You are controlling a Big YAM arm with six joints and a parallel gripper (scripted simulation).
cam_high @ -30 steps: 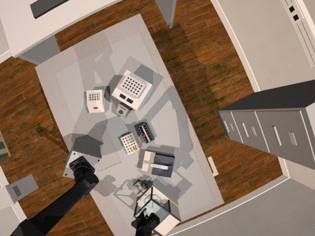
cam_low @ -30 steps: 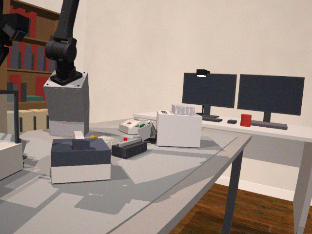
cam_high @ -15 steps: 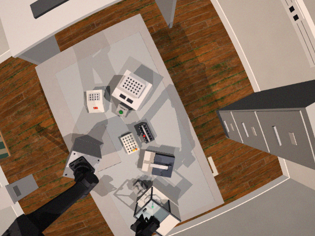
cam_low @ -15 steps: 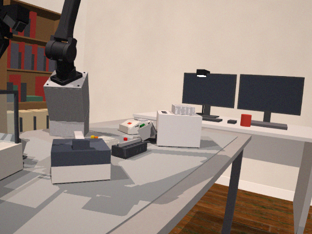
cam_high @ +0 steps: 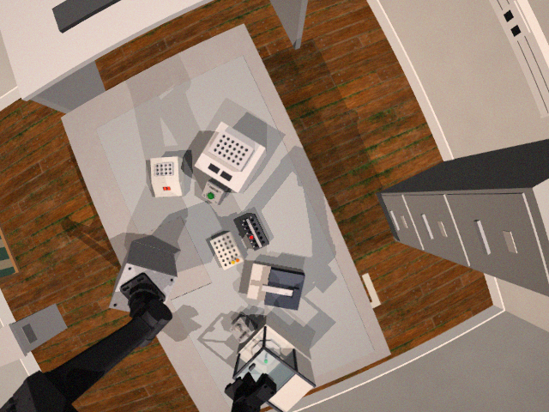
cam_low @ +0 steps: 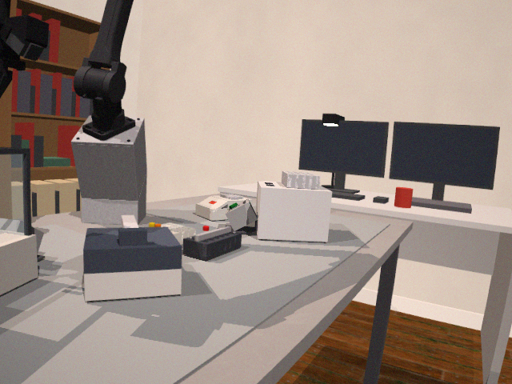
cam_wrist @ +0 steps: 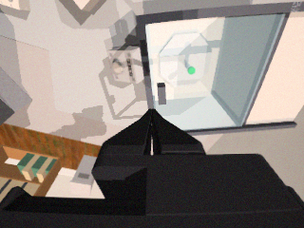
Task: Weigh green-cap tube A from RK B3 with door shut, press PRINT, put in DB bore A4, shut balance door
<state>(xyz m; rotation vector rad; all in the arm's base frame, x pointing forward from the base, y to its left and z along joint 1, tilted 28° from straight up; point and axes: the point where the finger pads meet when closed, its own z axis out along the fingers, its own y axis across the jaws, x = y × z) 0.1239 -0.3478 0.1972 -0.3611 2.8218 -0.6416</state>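
Right now my hand is 190 mm above the white print key, 70 mm to the right of it and 20 mm past it. Round my hand: spectrophotometer 200 mm below, 200 mm ahead, 140 mm to the left; tinted glass pane 50 mm below, 40 mm to the right, 10 mm ahead; pale pan 190 mm below, 70 mm to the right, 20 mm ahead.
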